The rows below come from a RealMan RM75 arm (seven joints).
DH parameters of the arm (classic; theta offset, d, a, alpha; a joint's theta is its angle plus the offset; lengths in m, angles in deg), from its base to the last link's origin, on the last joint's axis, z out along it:
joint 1: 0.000 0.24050 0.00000 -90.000
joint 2: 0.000 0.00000 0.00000 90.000
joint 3: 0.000 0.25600 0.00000 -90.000
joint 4: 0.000 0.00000 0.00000 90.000
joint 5: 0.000 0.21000 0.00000 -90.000
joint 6: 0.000 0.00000 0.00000 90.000
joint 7: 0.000 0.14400 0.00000 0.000
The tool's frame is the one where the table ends.
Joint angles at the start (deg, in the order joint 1, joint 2, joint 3, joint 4, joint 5, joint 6, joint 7): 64.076 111.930 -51.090 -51.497 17.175 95.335 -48.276
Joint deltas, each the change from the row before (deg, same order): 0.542 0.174 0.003 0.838 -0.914 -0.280 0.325; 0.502 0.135 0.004 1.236 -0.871 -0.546 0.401; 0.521 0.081 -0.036 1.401 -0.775 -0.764 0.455; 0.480 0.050 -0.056 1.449 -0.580 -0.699 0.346; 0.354 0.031 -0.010 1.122 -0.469 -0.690 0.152; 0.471 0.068 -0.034 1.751 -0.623 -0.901 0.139; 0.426 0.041 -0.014 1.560 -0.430 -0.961 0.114
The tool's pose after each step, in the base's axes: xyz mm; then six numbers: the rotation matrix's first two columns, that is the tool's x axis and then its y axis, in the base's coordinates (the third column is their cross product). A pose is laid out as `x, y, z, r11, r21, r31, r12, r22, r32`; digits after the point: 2 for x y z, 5 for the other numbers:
126.51, 444.05, 66.08, 0.75212, -0.59428, 0.28486, -0.44731, -0.77777, -0.44158
127.65, 444.71, 62.87, 0.74229, -0.60181, 0.29467, -0.45080, -0.77387, -0.44487
128.87, 445.74, 59.55, 0.73278, -0.60944, 0.30270, -0.45422, -0.76930, -0.44929
130.21, 446.40, 56.05, 0.72418, -0.61551, 0.31097, -0.45787, -0.76636, -0.45060
131.40, 447.20, 53.51, 0.71904, -0.61866, 0.31661, -0.45848, -0.76465, -0.45288
133.71, 447.62, 49.18, 0.71062, -0.62273, 0.32745, -0.46052, -0.76355, -0.45267
135.44, 448.31, 45.37, 0.70512, -0.62538, 0.33422, -0.46161, -0.76263, -0.45311

